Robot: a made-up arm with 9 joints. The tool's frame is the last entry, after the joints. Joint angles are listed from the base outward.
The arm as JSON. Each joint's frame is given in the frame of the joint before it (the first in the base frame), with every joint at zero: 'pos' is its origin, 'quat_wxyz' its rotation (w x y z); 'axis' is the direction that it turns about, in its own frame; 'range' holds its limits. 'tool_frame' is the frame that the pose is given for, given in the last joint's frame.
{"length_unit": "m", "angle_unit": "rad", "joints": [
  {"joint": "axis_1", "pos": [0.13, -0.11, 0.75], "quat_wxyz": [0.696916, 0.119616, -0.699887, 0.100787], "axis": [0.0, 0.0, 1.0], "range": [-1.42, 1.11]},
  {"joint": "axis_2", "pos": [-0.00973, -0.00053, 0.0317], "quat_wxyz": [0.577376, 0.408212, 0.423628, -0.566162], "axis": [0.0, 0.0, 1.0], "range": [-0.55, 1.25]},
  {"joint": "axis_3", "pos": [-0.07, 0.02, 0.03], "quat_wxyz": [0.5, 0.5, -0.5, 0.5], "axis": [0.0, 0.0, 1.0], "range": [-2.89, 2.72]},
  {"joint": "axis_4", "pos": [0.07, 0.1, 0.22], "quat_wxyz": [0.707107, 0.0, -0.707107, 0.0], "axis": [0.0, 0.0, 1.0], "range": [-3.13, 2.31]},
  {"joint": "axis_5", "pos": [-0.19, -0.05, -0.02], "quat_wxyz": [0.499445, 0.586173, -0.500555, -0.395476], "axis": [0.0, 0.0, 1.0], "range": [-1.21, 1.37]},
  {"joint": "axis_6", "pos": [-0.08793, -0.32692, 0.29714], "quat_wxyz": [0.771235, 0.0, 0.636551, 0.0], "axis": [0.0, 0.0, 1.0], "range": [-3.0, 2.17]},
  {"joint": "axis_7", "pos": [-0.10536, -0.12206, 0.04], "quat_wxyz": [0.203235, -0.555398, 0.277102, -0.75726], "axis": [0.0, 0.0, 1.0], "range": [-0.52, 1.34]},
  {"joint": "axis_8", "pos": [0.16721, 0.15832, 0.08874], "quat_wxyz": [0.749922, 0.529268, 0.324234, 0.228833], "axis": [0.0, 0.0, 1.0], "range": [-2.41, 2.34]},
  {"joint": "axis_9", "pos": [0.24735, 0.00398, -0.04], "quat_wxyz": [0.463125, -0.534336, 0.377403, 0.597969], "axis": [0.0, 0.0, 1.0], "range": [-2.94, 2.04]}
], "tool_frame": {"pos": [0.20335, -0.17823, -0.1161], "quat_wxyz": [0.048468, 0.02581, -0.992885, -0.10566]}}
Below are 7 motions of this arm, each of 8 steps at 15 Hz.
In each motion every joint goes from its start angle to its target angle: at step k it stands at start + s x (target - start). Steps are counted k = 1, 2, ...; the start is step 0. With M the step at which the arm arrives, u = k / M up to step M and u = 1 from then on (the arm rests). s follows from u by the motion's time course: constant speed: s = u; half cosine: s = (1 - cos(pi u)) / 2; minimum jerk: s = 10 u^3 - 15 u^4 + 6 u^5.
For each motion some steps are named. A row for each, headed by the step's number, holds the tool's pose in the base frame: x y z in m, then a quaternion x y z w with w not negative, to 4 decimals.
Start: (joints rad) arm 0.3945 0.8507 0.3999 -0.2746 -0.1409 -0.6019 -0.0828 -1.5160 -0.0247
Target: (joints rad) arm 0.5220 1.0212 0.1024 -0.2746 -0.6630 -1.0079 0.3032 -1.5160 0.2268
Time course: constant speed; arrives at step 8
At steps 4, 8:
4: -0.7604 -0.2777 0.5317 -0.7072 -0.0794 -0.6775 0.1860
8: -0.6297 -0.2302 0.4682 -0.6201 -0.0374 -0.7779 0.0949

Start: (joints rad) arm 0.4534 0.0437 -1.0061 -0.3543 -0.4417 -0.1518 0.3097 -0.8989 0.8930
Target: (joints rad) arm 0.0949 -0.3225 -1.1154 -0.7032 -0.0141 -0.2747 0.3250 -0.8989 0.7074
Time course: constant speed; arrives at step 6
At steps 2, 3, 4, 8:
2: 0.0873 -1.0203 1.3591 -0.3691 -0.4053 -0.2459 0.7994
3: 0.1624 -1.0832 1.2784 -0.3266 -0.3898 -0.2168 0.8333
4: 0.2317 -1.1355 1.1848 -0.2797 -0.3765 -0.1907 0.8623
8: 0.3488 -1.2042 0.9683 -0.1761 -0.3559 -0.1493 0.9056

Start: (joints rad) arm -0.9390 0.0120 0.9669 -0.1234 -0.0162 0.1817 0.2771 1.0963 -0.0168
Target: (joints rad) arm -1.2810 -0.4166 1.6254 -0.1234 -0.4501 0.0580 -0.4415 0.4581 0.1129
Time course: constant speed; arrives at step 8
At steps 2, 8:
2: -1.1217 -0.3196 0.9725 0.4992 0.1279 -0.6793 0.5225
8: -0.5338 -0.8170 1.7755 0.1308 0.5923 -0.5604 0.5640

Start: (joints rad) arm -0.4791 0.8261 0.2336 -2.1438 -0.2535 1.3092 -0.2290 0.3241 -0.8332
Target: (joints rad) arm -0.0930 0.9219 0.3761 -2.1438 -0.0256 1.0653 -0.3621 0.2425 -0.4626
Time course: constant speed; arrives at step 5
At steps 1, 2, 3, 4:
1: -0.0271 -0.9213 0.3921 0.3047 0.8913 -0.2977 0.1554
2: -0.0782 -0.9635 0.4046 0.3235 0.8837 -0.3099 0.1356
3: -0.1319 -0.9999 0.4155 0.3434 0.8759 -0.3174 0.1190
4: -0.1871 -1.0303 0.4236 0.3637 0.8683 -0.3203 0.1061

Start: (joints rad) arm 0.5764 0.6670 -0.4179 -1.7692 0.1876 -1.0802 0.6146 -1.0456 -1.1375
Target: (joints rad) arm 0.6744 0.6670 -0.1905 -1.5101 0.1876 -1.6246 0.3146 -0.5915 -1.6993
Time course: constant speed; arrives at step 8
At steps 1, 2, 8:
1: -0.2980 -1.3237 0.2376 -0.5194 -0.6418 -0.4537 0.3353
2: -0.3594 -1.2878 0.2204 -0.5654 -0.6033 -0.4623 0.3203
8: -0.6500 -0.9295 0.1556 -0.7852 -0.2830 -0.4769 0.2756

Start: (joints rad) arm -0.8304 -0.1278 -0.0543 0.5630 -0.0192 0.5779 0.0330 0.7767 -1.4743
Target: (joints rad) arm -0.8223 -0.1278 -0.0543 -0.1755 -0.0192 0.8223 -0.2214 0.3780 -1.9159
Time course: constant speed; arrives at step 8
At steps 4, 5, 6, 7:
4: 0.0112 -0.5954 -0.3073 0.6479 -0.4980 0.2717 0.5083
5: 0.0690 -0.6100 -0.2890 0.5985 -0.5604 0.3019 0.4865
6: 0.1230 -0.6307 -0.2618 0.5429 -0.6183 0.3301 0.4625
7: 0.1712 -0.6572 -0.2265 0.4817 -0.6713 0.3561 0.4364

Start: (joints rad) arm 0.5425 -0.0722 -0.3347 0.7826 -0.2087 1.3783 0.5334 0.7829 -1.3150
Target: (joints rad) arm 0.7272 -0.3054 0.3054 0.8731 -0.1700 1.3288 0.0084 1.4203 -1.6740
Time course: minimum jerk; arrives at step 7
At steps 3, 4, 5, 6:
3: -0.3637 -0.6383 0.5810 0.2956 -0.4340 -0.1327 0.8406
4: -0.3415 -0.6168 0.5291 0.2485 -0.5612 -0.1352 0.7778
5: -0.3157 -0.6089 0.5056 0.1971 -0.6590 -0.1312 0.7139
6: -0.3011 -0.6081 0.5010 0.1657 -0.7076 -0.1267 0.6751

